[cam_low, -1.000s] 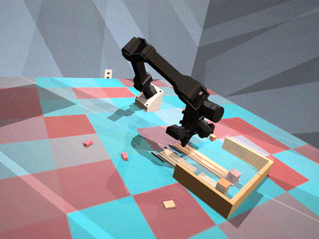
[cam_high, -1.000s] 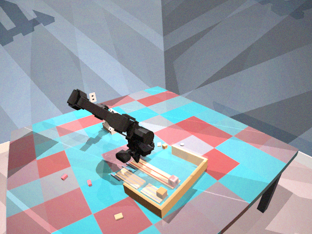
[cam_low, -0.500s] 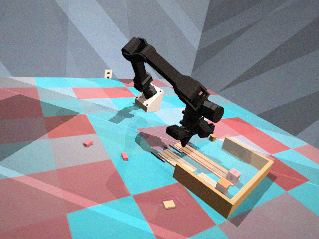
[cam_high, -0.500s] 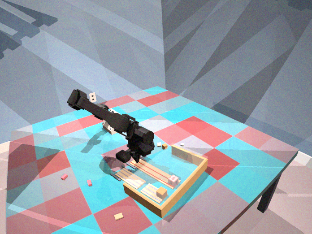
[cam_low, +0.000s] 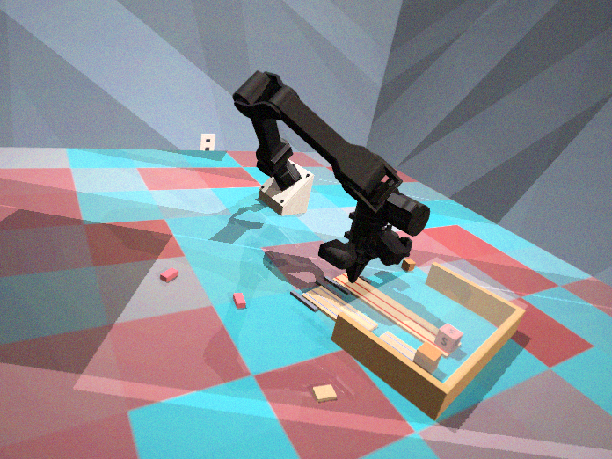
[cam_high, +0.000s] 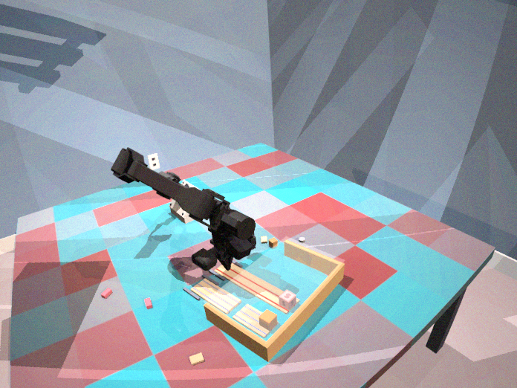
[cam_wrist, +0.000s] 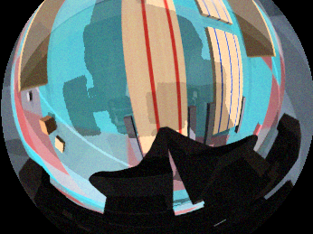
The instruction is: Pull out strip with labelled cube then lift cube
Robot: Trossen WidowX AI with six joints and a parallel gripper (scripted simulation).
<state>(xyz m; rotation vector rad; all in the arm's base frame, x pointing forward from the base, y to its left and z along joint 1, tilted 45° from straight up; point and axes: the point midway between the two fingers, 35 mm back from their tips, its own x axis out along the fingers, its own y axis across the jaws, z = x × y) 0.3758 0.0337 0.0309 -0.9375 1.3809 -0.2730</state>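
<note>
The labelled cube marked s lies 200 mm ahead of my gripper tip, 70 mm to the left of it and 20 mm above it.
</note>
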